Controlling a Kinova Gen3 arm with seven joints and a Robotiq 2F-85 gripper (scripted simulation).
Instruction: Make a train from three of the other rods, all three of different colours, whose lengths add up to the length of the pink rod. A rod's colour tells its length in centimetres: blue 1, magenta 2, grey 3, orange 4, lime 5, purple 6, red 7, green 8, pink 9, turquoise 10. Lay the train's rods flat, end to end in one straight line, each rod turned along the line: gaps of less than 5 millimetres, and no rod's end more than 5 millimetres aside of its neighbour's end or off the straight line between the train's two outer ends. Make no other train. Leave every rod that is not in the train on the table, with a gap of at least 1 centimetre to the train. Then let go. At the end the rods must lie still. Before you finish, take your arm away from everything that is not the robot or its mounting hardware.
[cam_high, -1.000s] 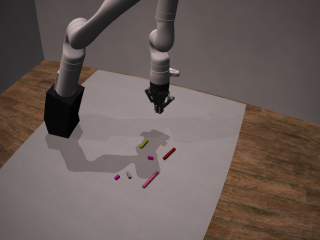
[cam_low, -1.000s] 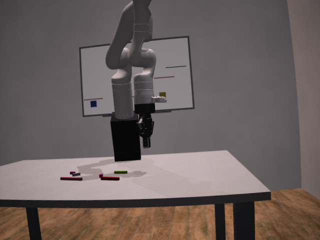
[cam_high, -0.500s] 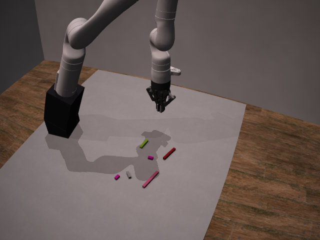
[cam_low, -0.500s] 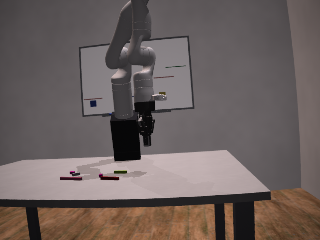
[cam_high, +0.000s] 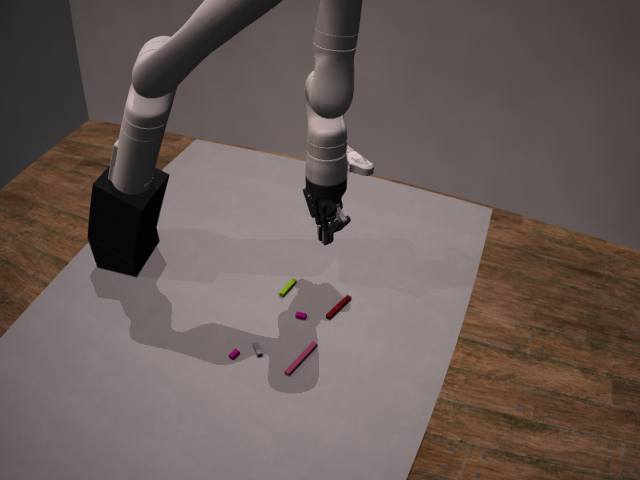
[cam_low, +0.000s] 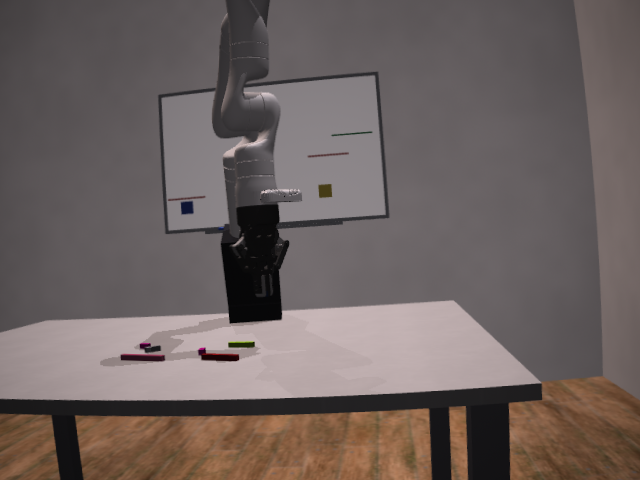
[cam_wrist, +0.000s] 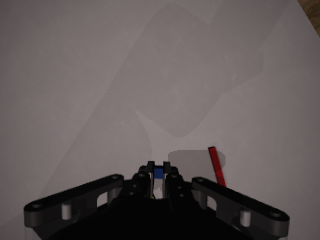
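The red rod is 11 cm below my hand, 8 cm to the right of it and 5 cm ahead of it. From my hand the other things lie so: lime rod: 11 cm below, 7 cm behind, 5 cm to the right; pink rod: 23 cm to the right, 11 cm below; blue rod: 1 cm below.
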